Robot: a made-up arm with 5 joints.
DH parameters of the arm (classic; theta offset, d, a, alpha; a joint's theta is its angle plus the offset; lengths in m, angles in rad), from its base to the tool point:
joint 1: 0 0.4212 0.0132 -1.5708
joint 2: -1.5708 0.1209 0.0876 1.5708
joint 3: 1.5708 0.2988 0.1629 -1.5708
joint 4: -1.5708 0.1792 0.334 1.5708
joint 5: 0 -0.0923 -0.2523 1.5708
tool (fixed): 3.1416 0.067 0 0
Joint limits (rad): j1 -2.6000..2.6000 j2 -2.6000..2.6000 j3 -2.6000..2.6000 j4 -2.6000..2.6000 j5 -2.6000..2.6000
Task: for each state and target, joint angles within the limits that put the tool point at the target. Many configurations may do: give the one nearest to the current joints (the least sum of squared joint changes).
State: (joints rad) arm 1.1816 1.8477 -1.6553 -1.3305 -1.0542
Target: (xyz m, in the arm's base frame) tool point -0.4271 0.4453 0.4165
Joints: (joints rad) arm 1.6317 2.6000 -1.9075 -1.5862 -0.7975
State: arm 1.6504 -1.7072 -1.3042 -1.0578 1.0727
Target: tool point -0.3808 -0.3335 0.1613
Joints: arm 1.0156 -0.9036 -1.0978 -0.5570 0.7432
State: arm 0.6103 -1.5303 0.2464 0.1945 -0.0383
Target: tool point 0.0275 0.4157 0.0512
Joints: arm 0.4597 -1.5913 0.0869 0.0913 -0.5503
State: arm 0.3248 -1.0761 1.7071 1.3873 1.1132
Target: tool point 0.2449 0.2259 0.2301
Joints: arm 0.3516 -1.4314 1.7334 1.8019 1.0422
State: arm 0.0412 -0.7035 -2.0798 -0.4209 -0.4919
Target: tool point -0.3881 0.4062 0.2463
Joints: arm -0.3248 -1.0356 -1.8958 -0.5335 -0.4036
